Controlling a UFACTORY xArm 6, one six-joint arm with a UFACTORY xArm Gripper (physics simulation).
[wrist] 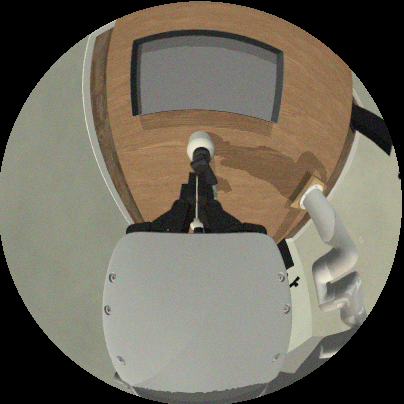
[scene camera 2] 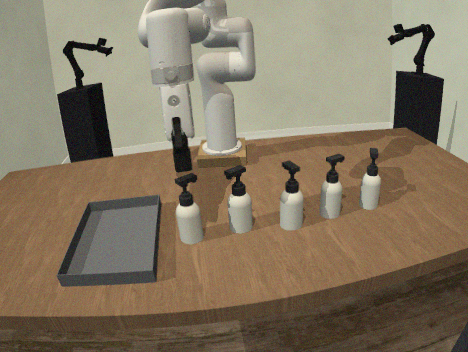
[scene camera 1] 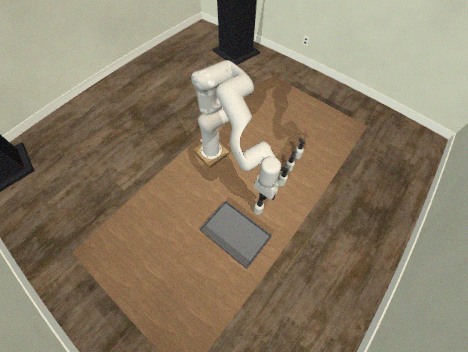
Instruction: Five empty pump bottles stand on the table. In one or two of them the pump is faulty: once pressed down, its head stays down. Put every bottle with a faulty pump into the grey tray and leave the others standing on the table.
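Frame: origin at the arm's base, x back, y right, z up, level; centimetres.
Seen in the pictures: gripper, fingertip midpoint: [wrist: 196, 183] [scene camera 2: 184, 169] [scene camera 1: 263, 197]; arm's base, link origin: [wrist: 310, 195] [scene camera 2: 222, 147] [scene camera 1: 211, 150].
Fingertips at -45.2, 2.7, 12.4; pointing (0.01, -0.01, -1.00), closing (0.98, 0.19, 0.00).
Pixels of each thing's middle, then the offset from my fingertips to it, as dx, dy, dz. Level surfaces: height alone.
- second bottle, body centre: [scene camera 2: 239, 199] [wrist: 206, 197] +4.4, -9.8, -9.0
- third bottle, body centre: [scene camera 2: 291, 196] [wrist: 198, 225] [scene camera 1: 283, 176] +4.7, -20.8, -9.0
- fourth bottle, body centre: [scene camera 2: 331, 186] [scene camera 1: 290, 162] +8.5, -30.5, -9.0
- farthest bottle, body centre: [scene camera 2: 371, 179] [scene camera 1: 299, 149] +11.3, -41.3, -9.0
- grey tray, body centre: [scene camera 2: 114, 235] [wrist: 209, 65] [scene camera 1: 235, 233] -1.5, +17.9, -14.5
- wooden table, surface height: dz -16.0
My gripper [scene camera 1: 262, 197] [scene camera 2: 183, 168] [wrist: 196, 183] is shut and empty, fingertips close above the pump head of the bottle nearest the tray [scene camera 1: 258, 209] [scene camera 2: 190, 225] [wrist: 200, 142]. Whether they touch cannot be told. That bottle is white, upright, with its black head raised on a visible stem. The second bottle [scene camera 2: 240, 212], third bottle [scene camera 1: 283, 179] [scene camera 2: 291, 210], fourth bottle [scene camera 1: 290, 165] [scene camera 2: 331, 199] and the farthest bottle [scene camera 1: 299, 151] [scene camera 2: 370, 190] stand in a row, heads raised. The arm mostly hides the second in scene camera 1. The grey tray [scene camera 1: 202, 229] [scene camera 2: 109, 277] [wrist: 280, 82] holds no bottle.
The wooden table [scene camera 1: 150, 240] [scene camera 2: 240, 280] [wrist: 320, 75] carries the tray beside the row's near end. The arm's base block [scene camera 1: 199, 155] [scene camera 2: 207, 159] [wrist: 298, 195] stands behind the row. Two black pedestals [scene camera 1: 236, 30] [scene camera 2: 86, 120] [scene camera 2: 419, 105] stand beyond the table.
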